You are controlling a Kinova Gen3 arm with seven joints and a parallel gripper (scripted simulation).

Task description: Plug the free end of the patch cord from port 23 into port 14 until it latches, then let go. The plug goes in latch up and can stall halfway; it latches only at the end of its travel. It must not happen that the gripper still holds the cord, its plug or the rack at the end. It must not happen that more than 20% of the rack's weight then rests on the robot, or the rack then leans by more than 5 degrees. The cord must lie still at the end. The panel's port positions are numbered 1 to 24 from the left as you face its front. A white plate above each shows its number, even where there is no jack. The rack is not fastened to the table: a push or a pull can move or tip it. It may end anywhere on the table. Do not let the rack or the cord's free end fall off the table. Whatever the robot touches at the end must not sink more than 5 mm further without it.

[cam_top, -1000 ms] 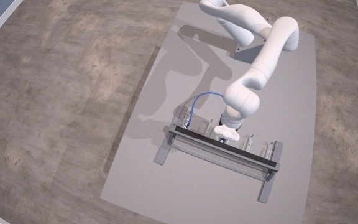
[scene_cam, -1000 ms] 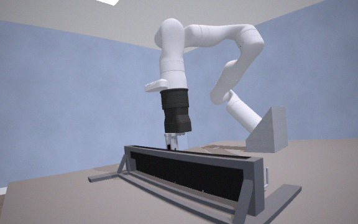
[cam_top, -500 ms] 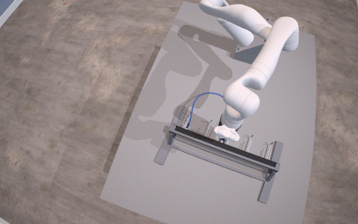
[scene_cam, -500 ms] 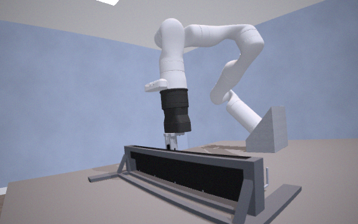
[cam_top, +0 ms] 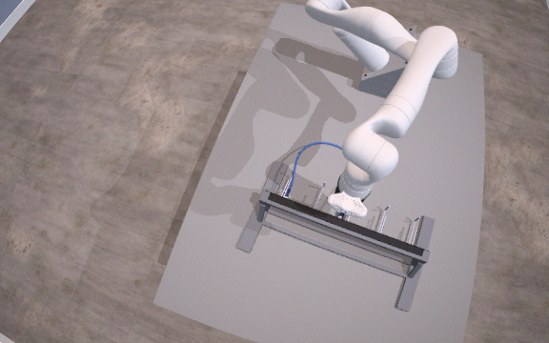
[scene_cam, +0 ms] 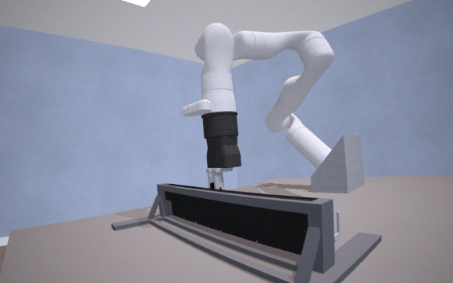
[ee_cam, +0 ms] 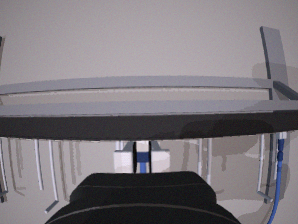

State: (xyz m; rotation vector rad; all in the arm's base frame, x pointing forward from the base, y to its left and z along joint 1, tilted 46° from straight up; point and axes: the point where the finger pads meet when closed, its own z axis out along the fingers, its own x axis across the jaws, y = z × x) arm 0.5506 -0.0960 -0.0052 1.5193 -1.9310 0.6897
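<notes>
My gripper is now 1 cm short of the plug and 1 cm above it.
</notes>
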